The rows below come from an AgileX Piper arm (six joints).
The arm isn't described. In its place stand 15 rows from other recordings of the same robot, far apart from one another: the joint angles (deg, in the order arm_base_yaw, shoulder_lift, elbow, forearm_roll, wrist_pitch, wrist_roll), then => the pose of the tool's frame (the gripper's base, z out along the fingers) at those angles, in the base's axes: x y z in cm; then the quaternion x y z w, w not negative.
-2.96, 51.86, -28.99, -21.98, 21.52, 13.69 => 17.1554, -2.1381, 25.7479, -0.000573, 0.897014, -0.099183, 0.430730
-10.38, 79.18, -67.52, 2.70, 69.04, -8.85 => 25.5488, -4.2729, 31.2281, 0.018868, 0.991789, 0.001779, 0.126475
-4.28, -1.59, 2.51, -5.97, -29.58, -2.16 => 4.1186, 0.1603, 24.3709, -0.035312, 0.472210, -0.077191, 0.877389
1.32, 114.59, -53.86, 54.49, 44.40, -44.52 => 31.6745, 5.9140, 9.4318, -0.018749, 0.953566, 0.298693, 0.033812
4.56, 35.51, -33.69, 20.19, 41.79, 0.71 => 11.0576, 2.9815, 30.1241, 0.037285, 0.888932, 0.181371, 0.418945
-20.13, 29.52, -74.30, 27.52, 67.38, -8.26 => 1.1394, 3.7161, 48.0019, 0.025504, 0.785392, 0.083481, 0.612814
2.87, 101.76, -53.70, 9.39, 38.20, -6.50 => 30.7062, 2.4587, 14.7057, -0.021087, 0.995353, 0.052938, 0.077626
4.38, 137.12, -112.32, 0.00, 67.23, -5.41 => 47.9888, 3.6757, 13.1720, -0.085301, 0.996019, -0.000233, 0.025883
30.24, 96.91, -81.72, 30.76, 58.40, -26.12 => 28.9439, 21.4613, 30.1975, -0.364023, 0.879789, 0.254051, 0.170048
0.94, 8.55, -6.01, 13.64, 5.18, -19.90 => 6.6902, 0.3035, 23.1791, -0.053064, 0.720882, -0.024704, 0.690581
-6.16, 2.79, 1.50, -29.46, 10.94, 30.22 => 5.8540, -1.4861, 18.6456, 0.079075, 0.755188, -0.063523, 0.647613
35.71, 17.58, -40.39, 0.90, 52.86, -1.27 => 2.8911, 2.2186, 34.2998, -0.266938, 0.800271, 0.166418, 0.510505
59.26, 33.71, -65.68, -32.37, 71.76, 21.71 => 6.0367, 1.0981, 43.9010, -0.230979, 0.820366, 0.079726, 0.517003
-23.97, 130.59, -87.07, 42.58, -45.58, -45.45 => 44.1363, -24.4358, 17.1121, 0.241266, 0.673820, -0.382189, 0.584542
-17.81, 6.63, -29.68, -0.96, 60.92, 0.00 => 1.0384, -0.4736, 28.1881, 0.135877, 0.867685, -0.082286, 0.471051
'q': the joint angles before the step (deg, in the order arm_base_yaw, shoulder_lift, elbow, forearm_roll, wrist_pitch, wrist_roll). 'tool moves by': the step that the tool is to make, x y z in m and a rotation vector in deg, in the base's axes. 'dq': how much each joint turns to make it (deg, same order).
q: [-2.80 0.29 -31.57 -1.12 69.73 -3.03]
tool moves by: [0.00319 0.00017 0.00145 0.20 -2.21 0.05]
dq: [0.00 0.00 0.45 0.20 -2.65 0.20]
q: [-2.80 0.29 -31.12 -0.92 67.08 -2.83]
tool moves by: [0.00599 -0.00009 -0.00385 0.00 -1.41 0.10]
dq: [-0.01 0.00 1.72 0.12 -3.13 0.00]
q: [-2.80 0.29 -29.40 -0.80 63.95 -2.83]
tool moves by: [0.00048 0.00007 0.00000 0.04 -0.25 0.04]
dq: [0.00 0.00 0.10 0.06 -0.35 0.00]
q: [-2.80 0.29 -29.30 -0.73 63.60 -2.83]
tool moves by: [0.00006 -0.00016 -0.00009 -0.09 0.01 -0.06]
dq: [0.00 0.00 0.03 -0.11 -0.02 0.00]
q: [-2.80 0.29 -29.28 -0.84 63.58 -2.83]
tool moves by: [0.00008 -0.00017 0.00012 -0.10 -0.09 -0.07]
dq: [0.00 0.00 0.00 -0.12 -0.10 0.00]
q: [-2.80 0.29 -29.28 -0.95 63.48 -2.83]
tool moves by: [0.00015 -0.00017 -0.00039 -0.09 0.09 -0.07]
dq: [-0.01 0.00 0.08 -0.11 0.00 0.00]
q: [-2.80 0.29 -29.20 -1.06 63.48 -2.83]
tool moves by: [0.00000 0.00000 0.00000 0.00 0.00 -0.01]
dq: [-0.01 0.00 0.00 0.00 0.00 0.00]
